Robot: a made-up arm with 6 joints.
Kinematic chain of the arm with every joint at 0, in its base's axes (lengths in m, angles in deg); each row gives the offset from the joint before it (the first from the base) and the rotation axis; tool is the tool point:
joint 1: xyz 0 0 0.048 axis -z
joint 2: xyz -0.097 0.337 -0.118 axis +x
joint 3: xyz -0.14 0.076 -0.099 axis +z
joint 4: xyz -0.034 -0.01 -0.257 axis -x
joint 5: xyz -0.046 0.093 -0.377 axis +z
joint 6: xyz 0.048 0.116 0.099 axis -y
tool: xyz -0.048 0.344 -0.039
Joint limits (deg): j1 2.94..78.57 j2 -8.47..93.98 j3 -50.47..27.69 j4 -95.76..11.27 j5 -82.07..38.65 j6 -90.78..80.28
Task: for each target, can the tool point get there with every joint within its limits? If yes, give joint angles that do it. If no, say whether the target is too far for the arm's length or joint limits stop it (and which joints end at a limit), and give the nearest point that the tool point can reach.
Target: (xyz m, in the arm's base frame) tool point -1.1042 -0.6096 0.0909
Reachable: no: joint limits stop it (at a limit: joint 1, joint 2, joint 3, joint 4) | nearest point -0.6088 0.1705 0.1012 | short by 0.924 m
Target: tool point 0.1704 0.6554 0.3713
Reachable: yes | joints 68.42 70.56 -0.55 -82.23 29.48 -13.65
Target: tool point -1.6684 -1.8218 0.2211
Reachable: no: too far | nearest point -0.5777 0.1524 0.1162 | short by 2.258 m
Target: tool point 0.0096 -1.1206 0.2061
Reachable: no: joint limits stop it (at a limit: joint 1, joint 2, joint 3) | nearest point 0.3668 -0.1621 0.1622 | short by 1.024 m
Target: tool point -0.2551 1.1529 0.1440
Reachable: yes | joints 19.40 47.97 20.52 -32.31 16.38 38.17
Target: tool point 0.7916 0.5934 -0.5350
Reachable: yes | joints 49.09 18.36 -4.48 -6.97 -44.70 47.62
